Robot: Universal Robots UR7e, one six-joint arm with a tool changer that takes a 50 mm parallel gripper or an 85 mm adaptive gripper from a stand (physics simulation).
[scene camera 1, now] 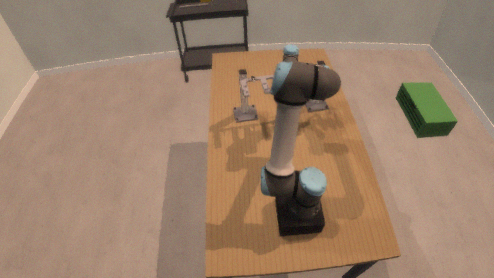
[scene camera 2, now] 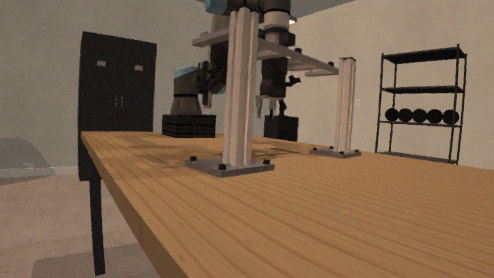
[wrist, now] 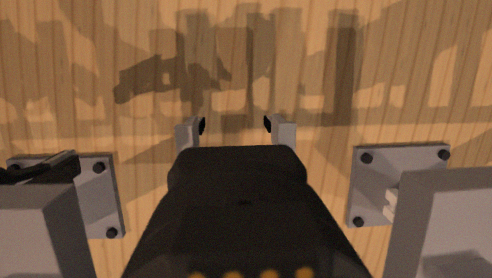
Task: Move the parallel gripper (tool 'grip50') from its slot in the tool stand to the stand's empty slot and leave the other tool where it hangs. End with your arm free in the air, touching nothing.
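Where they show: arm's base at its link origin: [scene camera 1: 303, 204] [scene camera 2: 186, 114].
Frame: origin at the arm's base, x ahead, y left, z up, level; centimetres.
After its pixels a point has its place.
The parallel gripper [scene camera 2: 265, 106] [wrist: 235, 124] hangs upright in the middle slot of the tool stand [scene camera 1: 244, 102] {x 65.5, y 33.4, z -1.1 cm} [scene camera 2: 240, 95] {x 81.1, y -11.9, z 4.1 cm} [wrist: 372, 187] {x 65.5, y 28.9, z -9.2 cm}. Its two grey fingers stand apart, open, with nothing between them. The arm's wrist flange [scene camera 2: 276, 20] {x 64.7, y 6.2, z 27.5 cm} is right over this tool, at the stand's rail; whether it is locked on cannot be told. The adaptive gripper [scene camera 2: 203, 82] [wrist: 62, 167] hangs in the slot beside it, at the left in scene camera 2 and in the wrist view. The empty slot [scene camera 1: 266, 84] {x 60.4, y 20.2, z 17.8 cm} [scene camera 2: 322, 73] {x 58.5, y 30.5, z 16.9 cm} is on the other side. The arm hides the middle slot in scene camera 1.
The arm's black base [scene camera 1: 301, 220] {x -8.1, y 1.0, z 0.1 cm} [scene camera 2: 189, 126] {x 9.5, y -0.8, z -5.2 cm} stands on the wooden table [scene camera 1: 235, 200] {x 5.3, y 32.3, z -10.4 cm} [scene camera 2: 325, 215] {x 104.4, y -12.2, z -10.4 cm}. A dark cart [scene camera 1: 207, 12] is behind the table and a green crate [scene camera 1: 427, 107] is on the floor at the right. A cabinet [scene camera 2: 117, 82] and a shelf rack [scene camera 2: 425, 55] stand behind.
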